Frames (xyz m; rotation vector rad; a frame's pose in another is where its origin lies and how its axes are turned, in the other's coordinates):
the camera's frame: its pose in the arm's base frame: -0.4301 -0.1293 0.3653 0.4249 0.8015 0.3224
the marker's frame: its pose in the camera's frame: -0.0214 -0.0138 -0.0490 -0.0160 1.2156 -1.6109
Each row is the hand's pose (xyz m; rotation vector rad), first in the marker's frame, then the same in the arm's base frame.
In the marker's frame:
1: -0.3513 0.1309 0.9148 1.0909 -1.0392 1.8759
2: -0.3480 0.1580 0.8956 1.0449 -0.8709 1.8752
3: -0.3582 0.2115 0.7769 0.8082 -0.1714 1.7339
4: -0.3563 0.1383 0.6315 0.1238 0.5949 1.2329
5: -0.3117 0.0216 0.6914 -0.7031 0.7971 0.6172
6: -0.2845 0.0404 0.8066 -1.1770 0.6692 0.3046
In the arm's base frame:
1: 0.4541 -0.2542 0.0363 1.0285 0.2745 -0.2316
2: 0.4351 -0.2325 0.0196 1.0846 0.4101 -0.2713
3: 0.3428 -0.1401 0.0236 1.2519 1.0429 -0.4724
4: 0.2300 -0.1136 0.1379 1.0582 2.1775 -0.5499
5: 0.2587 -0.2369 0.1942 0.1939 3.0205 -0.1533
6: 0.3334 -0.2994 0.1243 0.4682 -3.0468 -0.2993

